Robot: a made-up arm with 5 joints.
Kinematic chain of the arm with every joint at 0, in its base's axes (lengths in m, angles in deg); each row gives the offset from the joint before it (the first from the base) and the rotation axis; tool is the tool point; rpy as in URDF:
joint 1: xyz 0 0 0.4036 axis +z
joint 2: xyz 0 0 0 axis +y
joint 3: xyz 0.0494 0 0.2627 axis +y
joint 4: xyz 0.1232 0 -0.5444 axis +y
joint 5: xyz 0.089 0 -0.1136 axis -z
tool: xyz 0 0 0 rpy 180 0 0
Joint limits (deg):
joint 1: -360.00..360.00
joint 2: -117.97..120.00
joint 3: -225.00..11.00
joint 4: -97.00..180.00
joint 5: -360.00..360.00
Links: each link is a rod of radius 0.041 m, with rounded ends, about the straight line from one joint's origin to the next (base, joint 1, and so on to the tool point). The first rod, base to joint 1, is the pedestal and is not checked.
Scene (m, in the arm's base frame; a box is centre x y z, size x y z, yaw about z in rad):
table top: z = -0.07
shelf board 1: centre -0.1 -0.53 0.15 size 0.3 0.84 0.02 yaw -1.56
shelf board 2: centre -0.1 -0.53 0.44 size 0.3 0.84 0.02 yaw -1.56
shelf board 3: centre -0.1 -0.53 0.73 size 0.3 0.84 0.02 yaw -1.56
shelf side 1: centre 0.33 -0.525 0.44 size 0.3 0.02 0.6 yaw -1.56
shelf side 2: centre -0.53 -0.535 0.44 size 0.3 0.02 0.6 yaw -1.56
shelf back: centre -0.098 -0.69 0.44 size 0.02 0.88 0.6 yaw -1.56
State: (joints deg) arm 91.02 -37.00 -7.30 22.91 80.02
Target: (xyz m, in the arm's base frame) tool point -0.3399 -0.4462 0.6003
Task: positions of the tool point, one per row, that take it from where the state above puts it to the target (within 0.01 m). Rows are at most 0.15 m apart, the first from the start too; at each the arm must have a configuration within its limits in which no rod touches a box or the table.
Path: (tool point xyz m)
1: -0.1286 0.4735 0.2966
2: -0.2479 0.4407 0.3278
3: -0.3573 0.3763 0.3601
4: -0.4483 0.2835 0.3930
5: -0.5133 0.1682 0.4264
6: -0.5467 0.0379 0.4604
7: -0.5453 -0.0981 0.4950
8: -0.5085 -0.2303 0.5299
9: -0.4385 -0.3492 0.5650
10: -0.3399 -0.4462 0.6003

